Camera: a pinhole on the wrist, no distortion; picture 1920 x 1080 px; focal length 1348.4 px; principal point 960.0 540.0 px. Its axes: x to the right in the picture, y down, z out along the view. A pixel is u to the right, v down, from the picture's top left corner.
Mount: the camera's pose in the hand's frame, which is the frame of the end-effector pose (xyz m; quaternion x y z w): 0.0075 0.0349 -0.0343 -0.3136 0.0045 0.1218 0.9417
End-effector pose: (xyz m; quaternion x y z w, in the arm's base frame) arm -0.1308 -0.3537 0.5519 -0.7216 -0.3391 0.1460 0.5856
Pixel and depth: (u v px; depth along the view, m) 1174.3 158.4 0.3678
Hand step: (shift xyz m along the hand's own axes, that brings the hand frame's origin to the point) 0.0634 0.1853 0.3175
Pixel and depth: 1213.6 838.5 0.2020
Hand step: 0.0203 0.1976 0.0984
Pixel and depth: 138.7 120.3 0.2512
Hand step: -0.1399 0.0884 0.2266
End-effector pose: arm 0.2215 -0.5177 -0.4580 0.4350 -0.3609 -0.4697 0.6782
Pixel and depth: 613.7 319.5 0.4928
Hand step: -0.1301 0.2355 0.4198
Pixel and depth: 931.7 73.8 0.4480
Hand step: 0.0039 0.1780 0.4177
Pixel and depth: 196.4 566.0 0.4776
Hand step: -0.2895 0.2634 0.3669
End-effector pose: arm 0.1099 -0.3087 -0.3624 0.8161 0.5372 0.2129 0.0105
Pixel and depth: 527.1 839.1 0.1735
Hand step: -0.0673 0.1547 0.0871
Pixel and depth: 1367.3 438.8 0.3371
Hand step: 0.0893 0.2379 0.2428
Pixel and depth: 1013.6 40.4 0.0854
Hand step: 0.0123 0.0617 0.0527
